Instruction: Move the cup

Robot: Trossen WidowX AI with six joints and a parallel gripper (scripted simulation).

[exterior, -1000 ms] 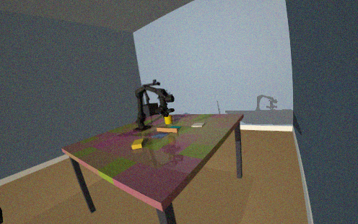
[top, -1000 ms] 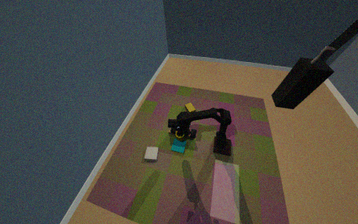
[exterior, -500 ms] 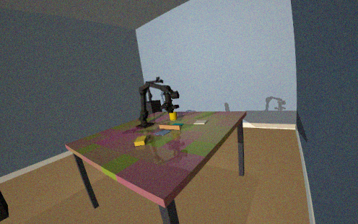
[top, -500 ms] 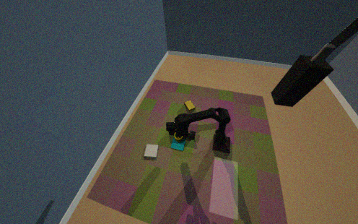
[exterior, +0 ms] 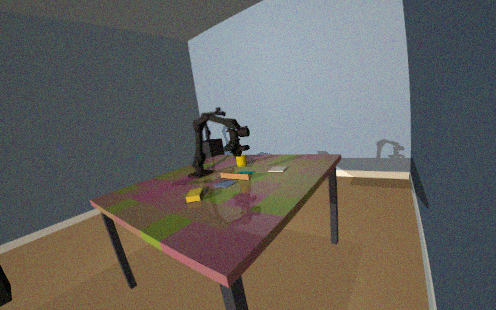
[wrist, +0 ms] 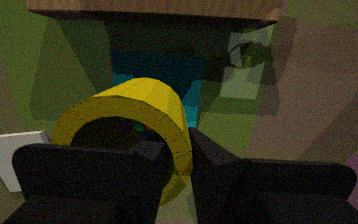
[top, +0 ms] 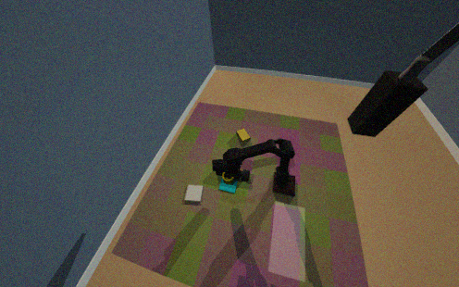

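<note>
The teal pad is 3 cm ahead of my gripper tip and 10 cm below it. Also, from my gripper tip: wooden bar 3 cm ahead, 10 cm to the right, 8 cm below; cup 2 cm ahead; blue pad 3 cm ahead, 19 cm to the right, 10 cm below.
</note>
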